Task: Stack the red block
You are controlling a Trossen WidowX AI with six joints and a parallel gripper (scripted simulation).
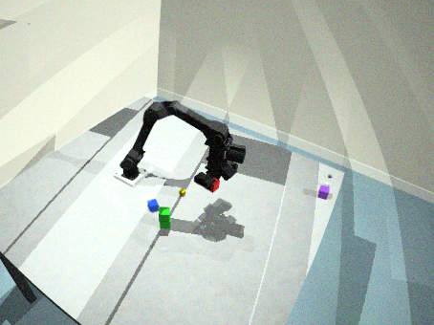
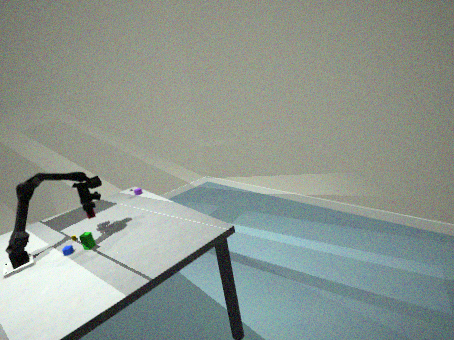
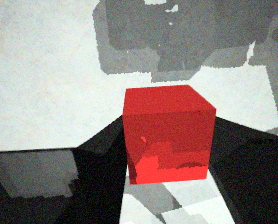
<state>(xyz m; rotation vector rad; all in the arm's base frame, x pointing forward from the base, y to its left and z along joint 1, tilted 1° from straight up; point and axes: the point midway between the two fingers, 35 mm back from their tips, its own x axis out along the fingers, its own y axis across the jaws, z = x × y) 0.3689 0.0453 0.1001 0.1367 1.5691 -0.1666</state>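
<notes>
The blue block is 19 cm behind my gripper tip, 15 cm to the right of it and 7 cm below it. Round my gripper tip: small yellow block 12 cm behind, 8 cm below, 1 cm to the right; purple block 44 cm ahead, 28 cm to the left, 7 cm below; red block 1 cm above.
</notes>
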